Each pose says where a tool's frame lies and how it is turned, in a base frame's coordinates. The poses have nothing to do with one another.
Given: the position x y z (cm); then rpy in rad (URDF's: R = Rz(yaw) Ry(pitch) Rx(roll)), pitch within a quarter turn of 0, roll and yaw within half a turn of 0.
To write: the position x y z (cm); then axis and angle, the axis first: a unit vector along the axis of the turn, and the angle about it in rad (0 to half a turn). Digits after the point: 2 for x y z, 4 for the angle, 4 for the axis.
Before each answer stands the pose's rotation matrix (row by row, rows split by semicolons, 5 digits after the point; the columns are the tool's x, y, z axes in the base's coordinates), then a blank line. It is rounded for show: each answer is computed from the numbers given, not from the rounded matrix.
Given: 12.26, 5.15, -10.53, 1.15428, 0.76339, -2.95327
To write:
-0.70972 -0.54534 -0.44597; -0.13526 -0.51579 0.84597; -0.69137 0.66073 0.29231

12.26, 5.15, -10.53, -0.3614, 0.4788, 0.8001, 2.8824
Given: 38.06, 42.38, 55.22, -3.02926, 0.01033, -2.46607
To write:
-0.78034 -0.62046 0.07810; -0.62527 0.77619 -0.08106; -0.01033 -0.11209 -0.99364

38.06, 42.38, 55.22, -0.3307, 0.9424, -0.0513, 3.0947
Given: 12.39, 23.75, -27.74, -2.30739, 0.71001, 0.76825
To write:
0.54535 0.11956 -0.82963; 0.52696 -0.81862 0.22842; -0.65184 -0.56176 -0.50944

12.39, 23.75, -27.74, -0.8716, -0.1961, 0.4494, 2.6711
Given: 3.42, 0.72, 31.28, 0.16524, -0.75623, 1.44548
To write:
0.09092 -0.99275 0.07860; 0.72172 0.01130 -0.69209; 0.68618 0.11965 0.71752

3.42, 0.72, 31.28, 0.4075, -0.3050, 0.8607, 1.6610
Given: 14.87, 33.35, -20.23, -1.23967, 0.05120, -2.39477
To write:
-0.73289 0.25637 0.63020; -0.67842 -0.20570 -0.70529; -0.05118 -0.94444 0.32468

14.87, 33.35, -20.23, -0.2025, 0.5768, -0.7914, 2.5098
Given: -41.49, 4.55, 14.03, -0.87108, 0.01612, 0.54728
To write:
0.85383 -0.34565 -0.38923; 0.52030 0.54352 0.65869; -0.01612 -0.76493 0.64392

-41.49, 4.55, 14.03, -0.8337, -0.2185, 0.5071, 1.0232
